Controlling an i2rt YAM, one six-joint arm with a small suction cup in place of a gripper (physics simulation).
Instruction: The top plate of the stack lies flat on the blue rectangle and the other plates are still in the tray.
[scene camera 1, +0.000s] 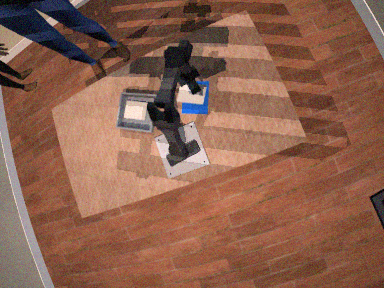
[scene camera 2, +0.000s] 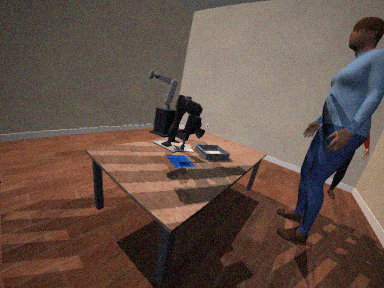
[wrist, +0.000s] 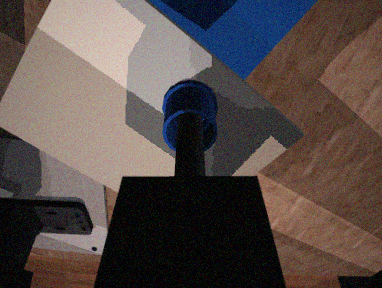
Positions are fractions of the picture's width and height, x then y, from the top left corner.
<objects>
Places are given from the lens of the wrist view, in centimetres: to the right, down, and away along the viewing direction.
my suction cup (wrist: 0.50, 0.34): 0, -2, 14
blue rectangle (wrist: 0.63, 0.15): 4, -8, 24
The marked spots on the blue rectangle and my suction cup are 12 cm apart.
</objects>
